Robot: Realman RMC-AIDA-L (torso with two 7-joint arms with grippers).
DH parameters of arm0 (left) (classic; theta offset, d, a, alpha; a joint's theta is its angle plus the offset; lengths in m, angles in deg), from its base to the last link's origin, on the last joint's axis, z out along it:
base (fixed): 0 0 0 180
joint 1: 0 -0.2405 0 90
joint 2: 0 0 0 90
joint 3: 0 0.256 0 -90
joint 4: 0 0 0 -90
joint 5: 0 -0.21 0 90
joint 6: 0 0 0 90
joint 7: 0 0.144 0 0
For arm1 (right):
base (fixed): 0 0 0 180
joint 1: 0 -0.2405 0 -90
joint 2: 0 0 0 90
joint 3: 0 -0.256 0 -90
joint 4: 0 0 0 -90
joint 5: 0 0.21 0 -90
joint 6: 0 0 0 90
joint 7: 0 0.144 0 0
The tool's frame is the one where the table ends.
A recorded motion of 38 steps. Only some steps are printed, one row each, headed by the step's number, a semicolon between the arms.
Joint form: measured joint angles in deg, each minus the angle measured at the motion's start. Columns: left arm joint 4, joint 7, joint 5, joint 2, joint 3, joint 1, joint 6; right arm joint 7, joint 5, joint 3, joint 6, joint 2, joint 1, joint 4.
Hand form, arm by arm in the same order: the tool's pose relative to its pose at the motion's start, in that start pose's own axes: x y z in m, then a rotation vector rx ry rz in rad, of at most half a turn. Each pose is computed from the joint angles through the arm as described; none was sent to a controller.
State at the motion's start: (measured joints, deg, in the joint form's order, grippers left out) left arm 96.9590 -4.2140 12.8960 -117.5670 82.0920 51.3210 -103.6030; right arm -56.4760 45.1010 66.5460 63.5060 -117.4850 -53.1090 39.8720
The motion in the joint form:
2: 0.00 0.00 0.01 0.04 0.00 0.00 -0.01; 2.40 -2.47 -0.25 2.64 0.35 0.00 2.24
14: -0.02 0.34 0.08 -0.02 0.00 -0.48 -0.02; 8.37 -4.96 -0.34 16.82 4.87 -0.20 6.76
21: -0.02 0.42 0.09 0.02 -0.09 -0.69 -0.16; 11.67 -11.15 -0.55 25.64 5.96 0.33 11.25
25: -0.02 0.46 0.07 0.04 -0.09 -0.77 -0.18; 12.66 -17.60 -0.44 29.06 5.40 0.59 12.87
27: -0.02 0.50 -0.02 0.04 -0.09 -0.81 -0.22; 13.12 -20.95 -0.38 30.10 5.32 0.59 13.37
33: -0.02 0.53 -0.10 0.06 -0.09 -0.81 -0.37; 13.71 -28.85 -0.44 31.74 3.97 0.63 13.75
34: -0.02 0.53 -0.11 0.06 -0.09 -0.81 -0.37; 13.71 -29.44 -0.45 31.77 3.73 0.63 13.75
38: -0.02 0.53 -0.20 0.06 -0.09 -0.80 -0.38; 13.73 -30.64 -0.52 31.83 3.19 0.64 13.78
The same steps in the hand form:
2: 0.0000 -0.0002 -0.0001 0.0005 -0.0001 0.0000; -0.0015 -0.0020 -0.0076 0.0075 0.0304 0.0020
14: -0.0025 -0.0012 0.0015 -0.0010 -0.0072 0.0007; 0.0052 -0.0103 -0.0465 -0.0428 0.1719 0.0451
21: -0.0038 -0.0024 0.0020 -0.0003 -0.0119 -0.0018; 0.0174 -0.0129 -0.0686 -0.0229 0.3113 0.0550
25: -0.0042 -0.0028 0.0023 0.0005 -0.0132 -0.0021; 0.0299 -0.0148 -0.0746 0.0203 0.4192 0.0512
27: -0.0045 -0.0032 0.0024 0.0022 -0.0143 -0.0022; 0.0352 -0.0183 -0.0785 0.0542 0.4685 0.0506
33: -0.0049 -0.0035 0.0023 0.0040 -0.0168 -0.0021; 0.0485 -0.0209 -0.0806 0.1165 0.5783 0.0485
34: -0.0049 -0.0036 0.0023 0.0042 -0.0168 -0.0021; 0.0493 -0.0204 -0.0799 0.1194 0.5853 0.0470
38: -0.0048 -0.0037 0.0023 0.0057 -0.0167 -0.0024; 0.0510 -0.0192 -0.0783 0.1248 0.5987 0.0447

